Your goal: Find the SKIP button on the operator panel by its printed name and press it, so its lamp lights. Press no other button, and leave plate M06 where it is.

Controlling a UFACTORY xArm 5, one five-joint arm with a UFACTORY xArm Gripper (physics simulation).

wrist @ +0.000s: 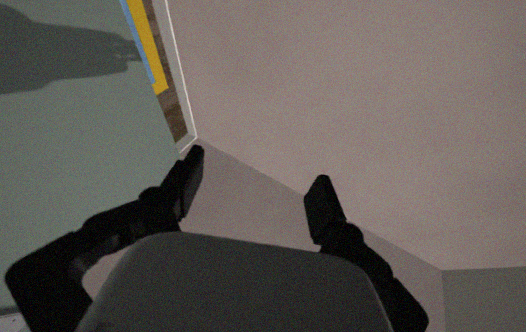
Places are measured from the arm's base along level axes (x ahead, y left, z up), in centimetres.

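Pixels of known places: gripper, fingertip midpoint: (259,174).
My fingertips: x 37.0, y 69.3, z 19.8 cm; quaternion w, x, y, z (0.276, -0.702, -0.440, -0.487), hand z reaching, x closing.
Observation:
Behind a point stands the place of what it marks.
My gripper (259,174) {x 37.0, y 69.3, z 19.8 cm} is open, its two black fingers wide apart at the lower middle of the wrist view, with nothing between them. Behind the fingers show a pinkish-grey surface and a darker band of it. The operator panel, the SKIP button, its lamp and plate M06 cannot be made out in this view.
A grey-green surface (75,145) {x 47.2, y 63.5, z -6.4 cm} fills the left side, with a dark shadow (55,60) {x 38.0, y 69.9, z -6.4 cm} on it. At the upper left run a yellow strip (150,50), a thin blue strip (138,42), brown wood-like material (172,112) and a white-edged frame (183,95).

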